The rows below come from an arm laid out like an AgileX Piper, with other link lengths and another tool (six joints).
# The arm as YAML. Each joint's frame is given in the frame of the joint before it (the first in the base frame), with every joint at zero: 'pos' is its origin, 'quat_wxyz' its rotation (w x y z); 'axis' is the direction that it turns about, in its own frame. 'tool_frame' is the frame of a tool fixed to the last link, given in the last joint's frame.
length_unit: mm
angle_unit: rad
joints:
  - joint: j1
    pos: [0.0, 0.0, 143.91]
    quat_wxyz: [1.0, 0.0, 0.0, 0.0]
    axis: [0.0, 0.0, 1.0]
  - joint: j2
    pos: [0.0, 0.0, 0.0]
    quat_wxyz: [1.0, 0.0, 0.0, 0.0]
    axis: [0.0, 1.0, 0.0]
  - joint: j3
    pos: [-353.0, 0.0, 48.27]
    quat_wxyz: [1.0, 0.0, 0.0, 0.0]
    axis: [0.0, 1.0, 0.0]
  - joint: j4
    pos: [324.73, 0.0, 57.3]
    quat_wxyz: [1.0, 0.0, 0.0, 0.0]
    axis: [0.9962, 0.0, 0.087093]
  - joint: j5
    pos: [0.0, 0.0, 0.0]
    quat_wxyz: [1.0, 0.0, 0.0, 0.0]
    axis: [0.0, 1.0, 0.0]
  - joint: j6
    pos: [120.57, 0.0, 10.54]
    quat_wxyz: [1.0, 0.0, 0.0, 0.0]
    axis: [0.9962, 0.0, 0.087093]
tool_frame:
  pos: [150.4, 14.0, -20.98]
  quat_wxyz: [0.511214, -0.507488, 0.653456, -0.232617]
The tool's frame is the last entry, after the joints.
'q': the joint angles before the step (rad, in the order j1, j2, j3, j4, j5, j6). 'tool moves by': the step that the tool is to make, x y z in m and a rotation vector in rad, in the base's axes. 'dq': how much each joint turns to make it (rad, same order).
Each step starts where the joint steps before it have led.
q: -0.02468 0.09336 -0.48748 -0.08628 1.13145 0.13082
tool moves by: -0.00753 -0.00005 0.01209 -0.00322 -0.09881 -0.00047
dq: 0.00000 -0.09894 0.00000 -0.00091 0.00008 0.00001
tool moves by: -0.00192 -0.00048 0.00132 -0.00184 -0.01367 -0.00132
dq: -0.00006 -0.01680 0.00000 -0.00192 0.00309 -0.00007
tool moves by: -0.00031 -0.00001 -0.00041 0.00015 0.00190 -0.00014
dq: 0.00005 0.00002 0.00001 -0.00004 0.00189 0.00005
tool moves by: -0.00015 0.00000 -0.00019 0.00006 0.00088 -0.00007
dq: -0.00005 -0.00001 0.00000 0.00004 0.00089 -0.00005
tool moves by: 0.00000 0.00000 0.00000 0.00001 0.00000 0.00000
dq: 0.00002 0.00000 0.00000 -0.00001 0.00000 0.00002
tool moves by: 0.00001 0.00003 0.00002 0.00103 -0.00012 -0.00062
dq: 0.00008 0.00000 -0.00002 -0.00008 0.00003 0.00128
